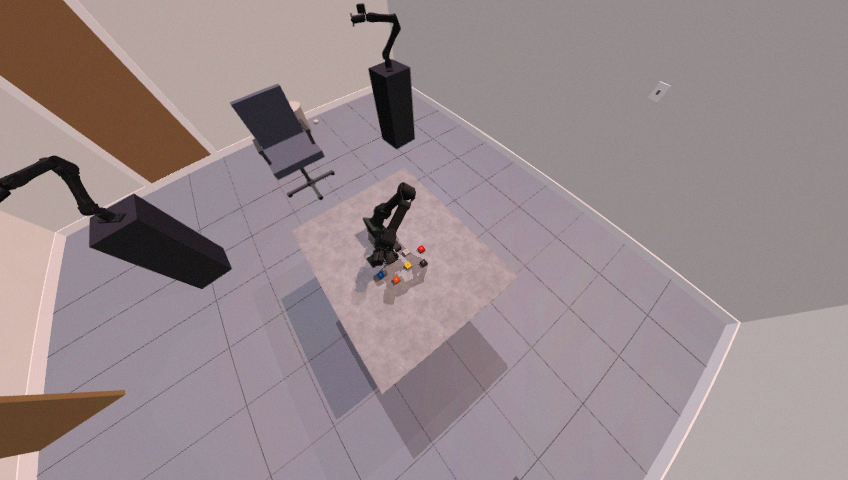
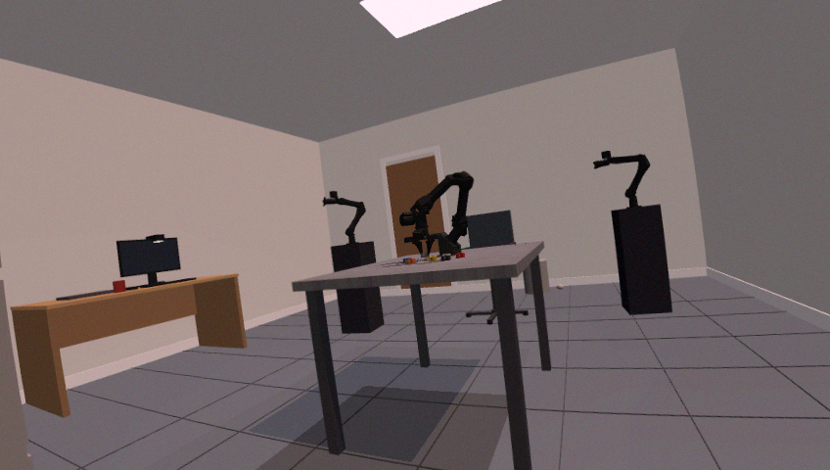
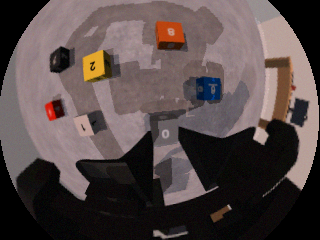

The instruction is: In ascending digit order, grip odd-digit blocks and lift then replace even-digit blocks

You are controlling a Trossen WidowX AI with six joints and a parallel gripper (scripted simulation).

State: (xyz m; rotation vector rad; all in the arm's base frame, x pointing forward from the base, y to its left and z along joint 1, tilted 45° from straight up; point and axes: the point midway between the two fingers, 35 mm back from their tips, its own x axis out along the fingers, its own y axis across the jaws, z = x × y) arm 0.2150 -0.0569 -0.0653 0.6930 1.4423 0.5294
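The yellow block is 10 cm ahead of my gripper tip, 7 cm to the left of it and 1 cm below it. Also, from my gripper tip: red block: 7 cm ahead, 19 cm to the left, 1 cm below; blue block: 4 cm ahead, 8 cm to the right, 1 cm below; orange block: 12 cm ahead, 3 cm to the right, 1 cm below.
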